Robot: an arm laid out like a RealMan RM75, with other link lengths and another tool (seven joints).
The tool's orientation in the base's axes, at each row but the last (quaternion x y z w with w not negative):
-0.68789 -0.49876 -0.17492 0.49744
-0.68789 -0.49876 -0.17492 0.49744
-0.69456 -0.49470 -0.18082 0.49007
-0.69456 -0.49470 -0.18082 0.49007
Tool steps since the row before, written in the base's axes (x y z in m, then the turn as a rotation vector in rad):
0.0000 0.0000 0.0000 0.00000 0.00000 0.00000
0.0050 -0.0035 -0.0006 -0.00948 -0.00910 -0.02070
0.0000 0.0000 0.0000 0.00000 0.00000 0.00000
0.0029 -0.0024 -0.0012 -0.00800 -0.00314 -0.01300
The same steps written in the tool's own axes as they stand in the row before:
0.0000 0.0000 0.0000 0.00000 0.00000 0.00000
0.0000 0.0046 -0.0040 -0.02410 0.00247 0.00380
0.0000 0.0000 0.0000 0.00000 0.00000 0.00000
-0.0008 0.0032 -0.0022 -0.01473 -0.00030 0.00508

